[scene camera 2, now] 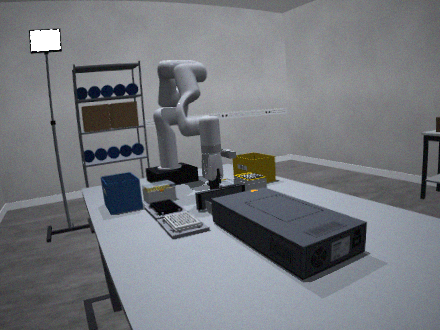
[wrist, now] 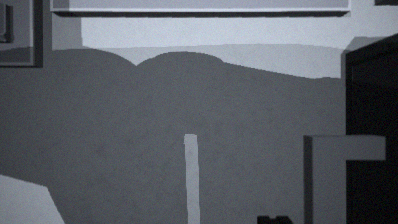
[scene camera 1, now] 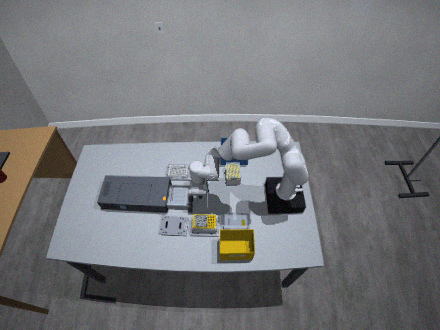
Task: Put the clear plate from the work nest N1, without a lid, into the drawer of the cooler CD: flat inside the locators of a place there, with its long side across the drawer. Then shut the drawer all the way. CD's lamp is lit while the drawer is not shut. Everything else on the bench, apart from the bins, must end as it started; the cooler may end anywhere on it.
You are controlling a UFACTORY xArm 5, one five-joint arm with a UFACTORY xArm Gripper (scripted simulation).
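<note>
The cooler CD point(scene camera 2: 305, 239), point(wrist: 362, 147), point(scene camera 1: 132, 193) is visible to me. I also see a yellow bin point(scene camera 1: 235, 244), point(scene camera 2: 262, 164); in the wrist view the yellow bin is out of frame. A blue bin point(scene camera 2: 125, 196) is visible as well; in the wrist view the blue bin is out of frame.
</note>
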